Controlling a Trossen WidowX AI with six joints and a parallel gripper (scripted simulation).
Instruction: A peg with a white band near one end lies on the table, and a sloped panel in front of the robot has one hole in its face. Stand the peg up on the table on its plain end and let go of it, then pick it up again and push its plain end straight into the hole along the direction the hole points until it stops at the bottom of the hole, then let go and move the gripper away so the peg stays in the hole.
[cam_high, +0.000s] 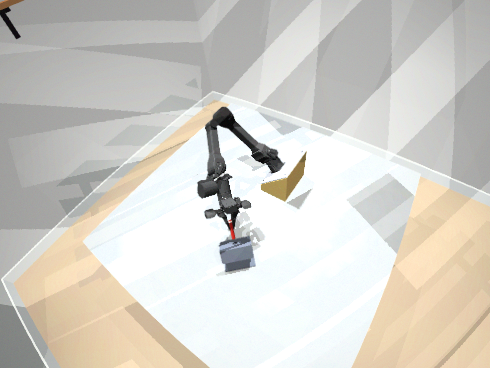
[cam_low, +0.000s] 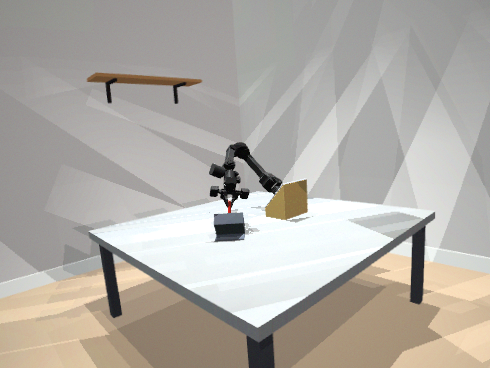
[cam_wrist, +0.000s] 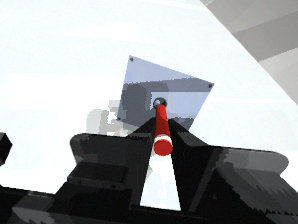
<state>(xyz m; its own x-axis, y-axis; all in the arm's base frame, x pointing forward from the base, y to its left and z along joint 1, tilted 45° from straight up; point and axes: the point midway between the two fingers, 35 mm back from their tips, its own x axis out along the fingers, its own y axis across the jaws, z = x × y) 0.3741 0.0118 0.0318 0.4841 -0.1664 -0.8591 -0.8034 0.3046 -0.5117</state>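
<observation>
Now: the grey sloped panel 60 mm below my gripper tip, 40 mm to the left of it and 40 mm ahead of it. The rest, counted from my gripper tip: red peg 10 mm to the right, 10 mm behind, 10 mm above.
</observation>
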